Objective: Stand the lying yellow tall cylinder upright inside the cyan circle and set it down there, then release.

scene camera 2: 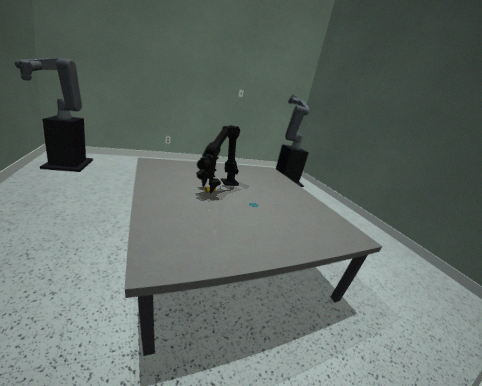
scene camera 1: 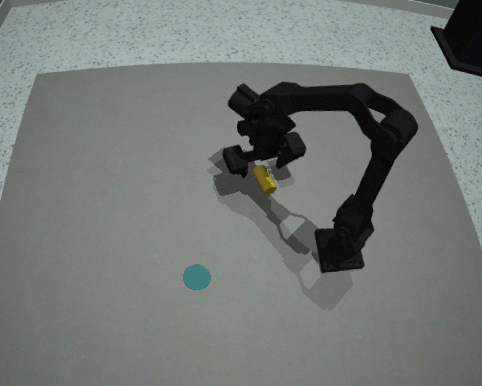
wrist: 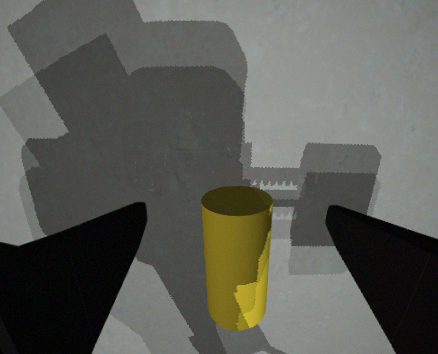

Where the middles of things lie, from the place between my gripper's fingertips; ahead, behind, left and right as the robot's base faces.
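Yellow tall cylinder (wrist: 236, 220) now 1 cm behind my hand and 2 cm to the left of it.
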